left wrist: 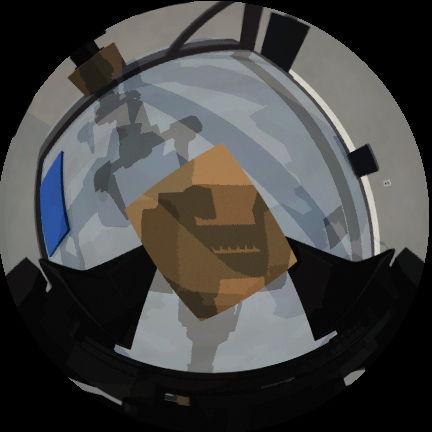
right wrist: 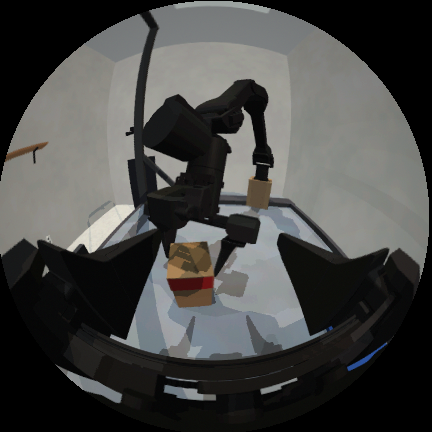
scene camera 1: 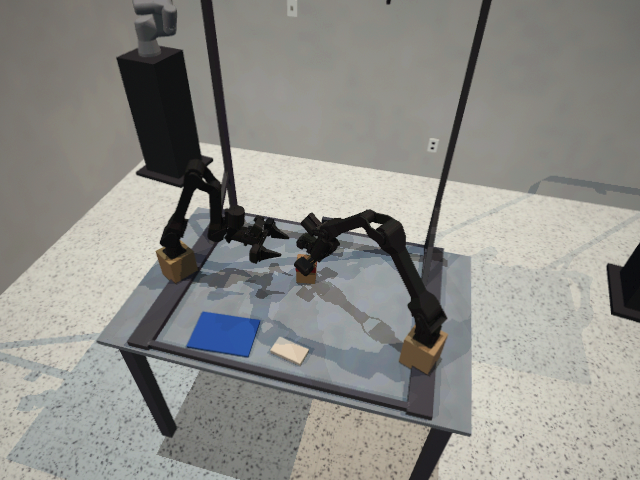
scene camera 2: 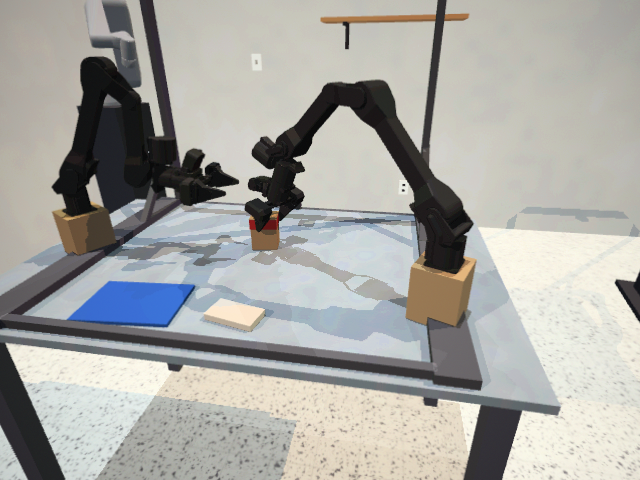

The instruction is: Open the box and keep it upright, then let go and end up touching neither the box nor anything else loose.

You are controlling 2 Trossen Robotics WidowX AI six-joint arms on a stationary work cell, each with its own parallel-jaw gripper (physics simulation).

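Pixels of known places: left gripper, between the fingertips: (left wrist: 220, 245) (right wrist: 189, 266) (scene camera 2: 268, 225); right gripper, between the fingertips: (right wrist: 220, 237) (scene camera 1: 285, 246) (scene camera 2: 232, 187); left arm's base, origin of its link: (right wrist: 260, 178) (scene camera 1: 426, 336) (scene camera 2: 444, 262); right arm's base, origin of its link: (scene camera 1: 174, 251) (scene camera 2: 80, 210).
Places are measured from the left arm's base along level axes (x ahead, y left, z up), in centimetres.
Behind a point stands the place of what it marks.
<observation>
A small brown box (scene camera 1: 306, 277) {x 49.7, y -3.5, z -8.9 cm} (scene camera 2: 265, 241) {x 49.6, y -3.5, z -9.6 cm} (left wrist: 215, 235) (right wrist: 194, 298) {x 54.4, y -3.8, z -9.1 cm} with a red band round its upper part stands upright near the table's middle. Its top looks closed. My left gripper (scene camera 1: 311, 264) {x 50.6, y -6.5, z -6.1 cm} (scene camera 2: 271, 220) {x 50.6, y -6.5, z -6.1 cm} (left wrist: 220, 245) {x 50.6, y -6.5, z -6.1 cm} (right wrist: 189, 266) {x 50.6, y -6.5, z -6.1 cm} is open, pointing down over the box, with fingers at either side of its upper part; whether they touch it cannot be told. My right gripper (scene camera 1: 284, 245) {x 56.2, y 0.3, z 5.9 cm} (scene camera 2: 232, 188) {x 56.2, y 0.3, z 5.9 cm} is open and empty, held level above the table to the left of the box in the scene views, its fingers pointing towards it, apart from it.
A flat blue mat (scene camera 1: 223, 333) {x 57.0, y 32.3, z -11.4 cm} (scene camera 2: 134, 303) {x 56.2, y 32.7, z -11.4 cm} (left wrist: 54, 205) {x 56.0, y 27.5, z -11.4 cm} lies at the table's front left. A cream block (scene camera 1: 289, 350) {x 34.9, y 24.2, z -10.7 cm} (scene camera 2: 235, 314) {x 34.1, y 24.6, z -10.7 cm} lies beside it. Brown mounting blocks carry the arms. Dark frame rails border the table (scene camera 1: 452, 310) {x -0.1, y -25.6, z -12.2 cm}, with uprights at the back.
</observation>
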